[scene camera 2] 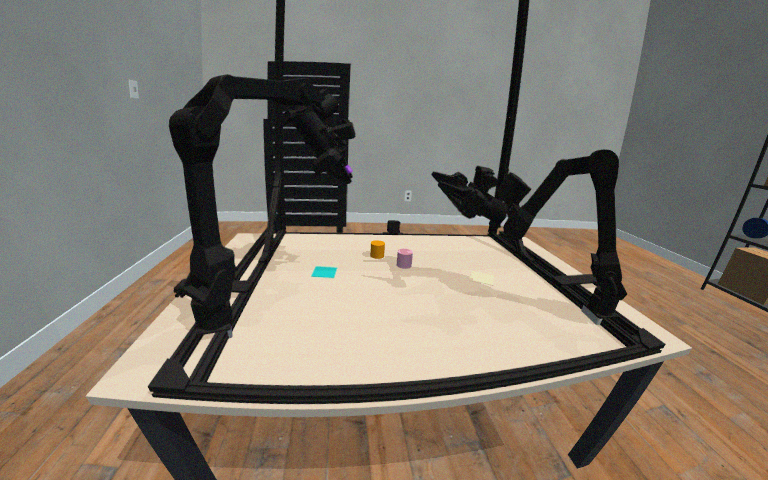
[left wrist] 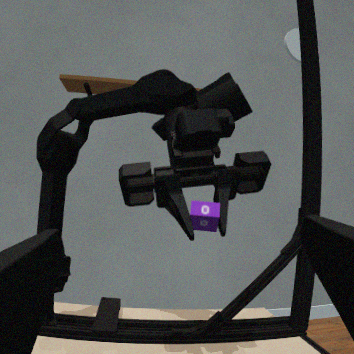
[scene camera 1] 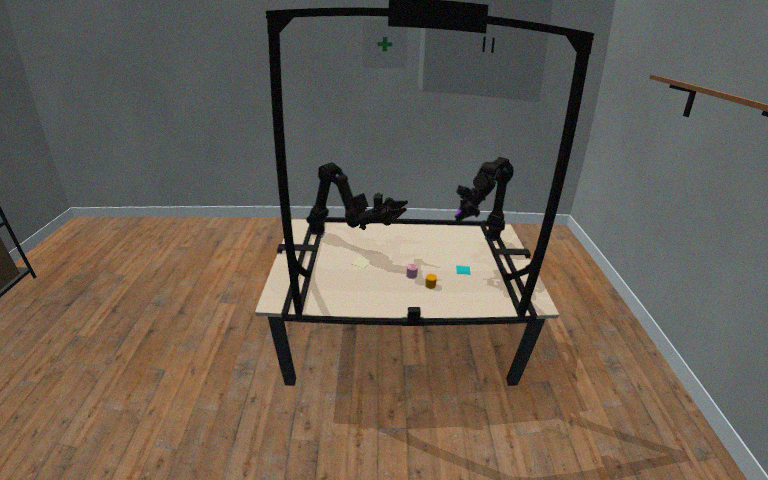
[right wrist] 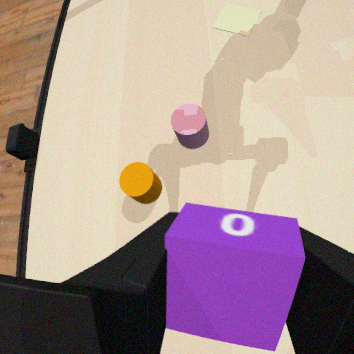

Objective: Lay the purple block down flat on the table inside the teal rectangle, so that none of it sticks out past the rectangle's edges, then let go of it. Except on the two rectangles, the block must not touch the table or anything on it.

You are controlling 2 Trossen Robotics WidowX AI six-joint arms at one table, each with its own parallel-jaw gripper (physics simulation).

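Frame: origin at the left arm's base, x back, y up, z left, level; millimetres.
Seen in the pictures: left gripper, fingertip midpoint: (scene camera 2: 435, 177) (left wrist: 183, 235) (scene camera 1: 407, 205); right gripper, fingertip midpoint: (scene camera 2: 350, 180) (left wrist: 207, 236) (scene camera 1: 455, 219) (right wrist: 222, 225); left arm's base at its link origin: (scene camera 2: 600, 310) (scene camera 1: 317, 231); right arm's base at its link origin: (scene camera 2: 214, 323) (scene camera 1: 493, 237).
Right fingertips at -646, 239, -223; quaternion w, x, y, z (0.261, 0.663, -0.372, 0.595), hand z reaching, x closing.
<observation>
Pixels of each thing's top centre, then the offset from my right fingertips to it, as dx, dy, dz. "pt": a spot on its surface instead.
- purple block at its top centre: (right wrist: 228, 279) (left wrist: 204, 200) (scene camera 2: 344, 165) (scene camera 1: 461, 210) -17, +39, +3
- teal rectangle at a spot on its surface: (scene camera 2: 324, 272) (scene camera 1: 463, 269) pt -67, -257, +14
- pale yellow-green rectangle at a spot on its surface: (right wrist: 236, 20) (scene camera 2: 480, 277) (scene camera 1: 362, 262) pt +385, -257, +14
- pink cylinder at its top centre: (right wrist: 187, 118) (scene camera 2: 405, 251) (scene camera 1: 412, 266) +163, -212, -56
- orange cylinder at its top centre: (right wrist: 135, 178) (scene camera 2: 377, 243) (scene camera 1: 431, 277) +82, -213, -118
The purple block (scene camera 1: 458, 211) (scene camera 2: 348, 169) (left wrist: 205, 216) (right wrist: 232, 290) is held high above the table between the fingers of my right gripper (scene camera 1: 459, 215) (scene camera 2: 346, 174) (left wrist: 207, 236). A white "0" shows on its top face in the right wrist view. The teal rectangle (scene camera 1: 463, 270) (scene camera 2: 324, 272) lies flat on the table with nothing on it; it does not show in the right wrist view. The pale yellow-green rectangle (scene camera 1: 360, 263) (scene camera 2: 482, 277) (right wrist: 236, 20) lies on the other side of the table. My left gripper (scene camera 1: 405, 206) (scene camera 2: 436, 177) is open and empty, raised above the table.
A pink cylinder (scene camera 1: 412, 271) (scene camera 2: 404, 258) (right wrist: 189, 120) and an orange cylinder (scene camera 1: 431, 281) (scene camera 2: 377, 249) (right wrist: 137, 180) stand close together between the two rectangles, the orange one nearer the teal rectangle. A black frame (scene camera 1: 407, 320) (scene camera 2: 362, 393) runs around the table top.
</observation>
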